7 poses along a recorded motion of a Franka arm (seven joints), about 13 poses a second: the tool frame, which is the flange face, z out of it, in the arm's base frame.
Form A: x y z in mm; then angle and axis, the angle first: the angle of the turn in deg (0 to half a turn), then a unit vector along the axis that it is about.
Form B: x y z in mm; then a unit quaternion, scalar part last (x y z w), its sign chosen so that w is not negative. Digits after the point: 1 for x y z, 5 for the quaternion.
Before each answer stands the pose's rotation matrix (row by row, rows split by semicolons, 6 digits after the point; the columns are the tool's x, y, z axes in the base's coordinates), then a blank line. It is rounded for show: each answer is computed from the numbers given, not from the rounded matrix.
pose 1, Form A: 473.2 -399.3 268.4 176.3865 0.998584 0.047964 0.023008
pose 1, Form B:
0.994346 0.094247 0.048928; 0.097147 -0.993415 -0.060732; 0.042882 0.065141 -0.996954

473.2 -399.3 268.4 0.99809 0.04794 0.02300 0.03153
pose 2, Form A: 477.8 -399.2 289.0 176.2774 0.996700 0.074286 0.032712
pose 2, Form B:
0.986837 0.145802 0.069962; 0.150049 -0.986865 -0.059857; 0.060316 0.069567 -0.995752

477.8 -399.2 289.0 0.99617 0.07425 0.03269 0.03248
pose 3, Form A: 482.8 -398.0 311.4 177.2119 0.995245 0.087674 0.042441
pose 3, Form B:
0.981035 0.172346 0.088693; 0.176475 -0.983452 -0.040973; 0.080164 0.055849 -0.995216

482.8 -398.0 311.4 0.99495 0.08765 0.04243 0.02433
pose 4, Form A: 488.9 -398.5 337.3 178.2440 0.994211 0.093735 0.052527
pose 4, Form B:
0.976915 0.184731 0.107294; 0.187950 -0.981962 -0.020621; 0.101549 0.040311 -0.994014

488.9 -398.5 337.3 0.99409 0.09372 0.05252 0.01532
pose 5, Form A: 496.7 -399.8 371.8 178.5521 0.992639 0.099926 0.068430
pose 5, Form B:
0.970669 0.196620 0.138356; 0.200078 -0.979713 -0.011408; 0.133306 0.038756 -0.990317

496.7 -399.8 371.8 0.99256 0.09992 0.06842 0.01263
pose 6, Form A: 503.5 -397.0 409.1 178.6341 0.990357 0.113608 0.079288
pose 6, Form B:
0.961619 0.223103 0.159733; 0.226883 -0.973906 -0.005594; 0.154316 0.041620 -0.987144

503.5 -397.0 409.1 0.99029 0.11360 0.07928 0.01192
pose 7, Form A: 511.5 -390.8 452.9 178.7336 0.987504 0.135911 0.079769
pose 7, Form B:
0.950336 0.266630 0.160529; 0.270156 -0.962817 -0.000145; 0.154522 0.043505 -0.987031

511.5 -390.8 452.9 0.98744 0.13590 0.07976 0.01105
